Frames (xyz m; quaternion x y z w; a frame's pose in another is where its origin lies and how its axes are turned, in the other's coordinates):
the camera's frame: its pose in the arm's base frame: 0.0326 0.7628 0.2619 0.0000 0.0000 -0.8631 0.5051
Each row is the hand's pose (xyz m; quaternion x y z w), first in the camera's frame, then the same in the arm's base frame.
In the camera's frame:
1: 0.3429 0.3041 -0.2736 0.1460 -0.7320 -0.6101 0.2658
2: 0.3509 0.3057 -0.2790 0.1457 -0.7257 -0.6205 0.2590
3: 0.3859 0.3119 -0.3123 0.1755 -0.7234 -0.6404 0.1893
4: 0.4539 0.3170 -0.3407 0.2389 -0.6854 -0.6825 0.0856
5: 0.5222 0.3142 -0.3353 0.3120 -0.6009 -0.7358 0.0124
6: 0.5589 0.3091 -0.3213 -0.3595 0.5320 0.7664 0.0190
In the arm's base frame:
1: 0.1298 0.3149 -0.0117 0.5580 0.4957 0.5376 0.3923
2: 0.1273 0.3071 -0.0171 0.5527 0.4923 0.5369 0.4047
3: 0.1155 0.2736 -0.0504 0.5357 0.5168 0.4868 0.4571
4: 0.0867 0.2118 -0.0788 0.4709 0.5524 0.4186 0.5458
5: 0.0508 0.1536 -0.0734 0.3610 0.5728 0.3823 0.6288
6: 0.0283 0.1241 -0.0594 0.2776 0.5790 0.3707 0.6711

